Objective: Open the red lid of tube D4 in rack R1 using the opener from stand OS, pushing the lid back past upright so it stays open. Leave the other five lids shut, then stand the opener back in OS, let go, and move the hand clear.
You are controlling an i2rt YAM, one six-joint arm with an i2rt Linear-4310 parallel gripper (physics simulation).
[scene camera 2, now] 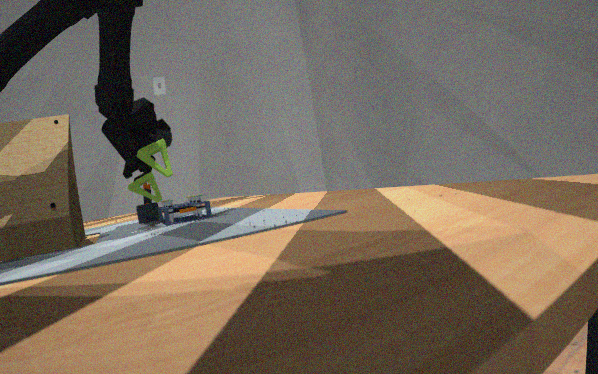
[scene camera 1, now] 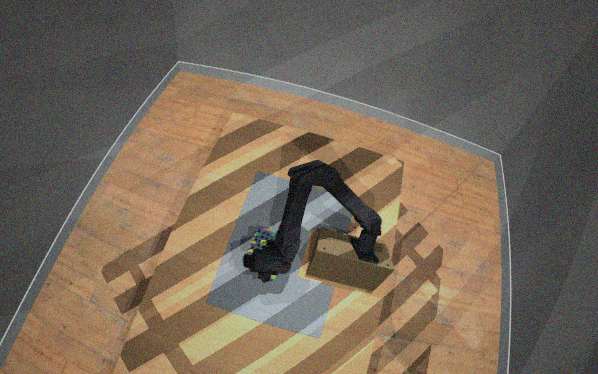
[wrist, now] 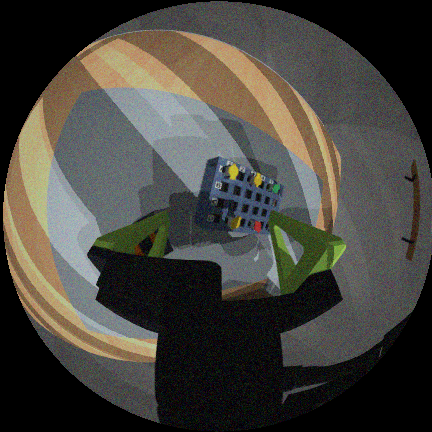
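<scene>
The blue rack R1 stands on the grey mat. In the wrist view its red lid is in the row nearest the hand and looks shut; the rack's labels are too small to read surely. Two bright yellow lids, a green lid and a darker yellow lid also show. The dark stand OS is beside the rack, with the orange-and-black opener upright in it, partly hidden by a green finger. My gripper is open and empty, above the stand and rack, with the opener not between its fingertips.
The grey mat lies on the wooden table. A wooden box-shaped block stands beside the mat at the arm's base. My forearm passes close over the rack in scene camera 1.
</scene>
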